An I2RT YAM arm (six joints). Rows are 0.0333 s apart.
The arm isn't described. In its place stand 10 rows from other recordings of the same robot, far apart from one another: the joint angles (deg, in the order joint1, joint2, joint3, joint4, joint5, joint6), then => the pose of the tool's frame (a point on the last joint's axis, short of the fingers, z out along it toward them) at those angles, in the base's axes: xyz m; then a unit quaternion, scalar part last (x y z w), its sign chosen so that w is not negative.
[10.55, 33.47, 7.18, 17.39, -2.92, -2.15] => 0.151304, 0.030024, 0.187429, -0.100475, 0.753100, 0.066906, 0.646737
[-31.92, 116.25, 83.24, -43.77, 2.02, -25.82] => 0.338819, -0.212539, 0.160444, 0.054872, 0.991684, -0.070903, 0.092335
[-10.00, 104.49, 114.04, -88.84, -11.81, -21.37] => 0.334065, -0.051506, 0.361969, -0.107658, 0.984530, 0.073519, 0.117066
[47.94, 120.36, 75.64, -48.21, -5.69, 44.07] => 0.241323, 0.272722, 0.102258, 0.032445, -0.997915, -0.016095, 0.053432
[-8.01, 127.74, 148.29, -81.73, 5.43, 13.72] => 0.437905, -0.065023, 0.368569, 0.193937, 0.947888, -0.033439, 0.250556
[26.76, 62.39, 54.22, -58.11, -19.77, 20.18] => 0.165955, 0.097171, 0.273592, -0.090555, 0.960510, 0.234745, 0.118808
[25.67, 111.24, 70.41, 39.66, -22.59, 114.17] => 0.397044, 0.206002, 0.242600, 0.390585, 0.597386, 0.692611, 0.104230
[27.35, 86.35, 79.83, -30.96, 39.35, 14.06] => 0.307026, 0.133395, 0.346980, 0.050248, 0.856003, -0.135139, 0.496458
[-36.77, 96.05, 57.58, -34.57, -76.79, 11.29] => 0.261804, -0.152375, 0.192029, 0.232015, 0.745292, 0.573679, 0.248197
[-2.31, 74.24, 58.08, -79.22, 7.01, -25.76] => 0.189734, -0.012002, 0.248166, 0.205420, -0.975643, 0.047885, 0.060256
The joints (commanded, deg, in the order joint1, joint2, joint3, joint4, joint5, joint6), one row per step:
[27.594, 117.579, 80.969, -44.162, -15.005, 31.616]
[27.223, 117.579, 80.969, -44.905, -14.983, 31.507]
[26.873, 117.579, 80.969, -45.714, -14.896, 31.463]
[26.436, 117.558, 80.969, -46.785, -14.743, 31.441]
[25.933, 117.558, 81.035, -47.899, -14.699, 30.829]
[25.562, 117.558, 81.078, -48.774, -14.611, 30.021]
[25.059, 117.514, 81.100, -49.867, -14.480, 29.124]
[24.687, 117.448, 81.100, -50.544, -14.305, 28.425]
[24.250, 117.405, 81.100, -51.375, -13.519, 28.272]
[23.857, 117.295, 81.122, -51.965, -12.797, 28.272]
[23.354, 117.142, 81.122, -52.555, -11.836, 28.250]
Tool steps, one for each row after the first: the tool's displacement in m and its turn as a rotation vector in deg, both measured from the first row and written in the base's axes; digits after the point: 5 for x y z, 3 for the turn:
[-0.00001, -0.00287, -0.00022, -0.363, 0.617, -0.270]
[-0.00020, -0.00570, -0.00045, -0.807, 1.286, -0.591]
[-0.00057, -0.00931, -0.00059, -1.413, 2.150, -1.026]
[-0.00066, -0.01316, -0.00054, -1.911, 2.898, -0.945]
[-0.00085, -0.01607, -0.00052, -2.340, 3.385, -0.548]
[-0.00112, -0.02000, -0.00032, -2.873, 4.016, -0.197]
[-0.00117, -0.02287, -0.00001, -3.262, 4.315, 0.090]
[-0.00116, -0.02657, 0.00007, -4.282, 4.680, -0.264]
[-0.00087, -0.02976, 0.00070, -5.110, 4.819, -0.713]
[-0.00035, -0.03378, 0.00150, -6.142, 4.846, -1.265]

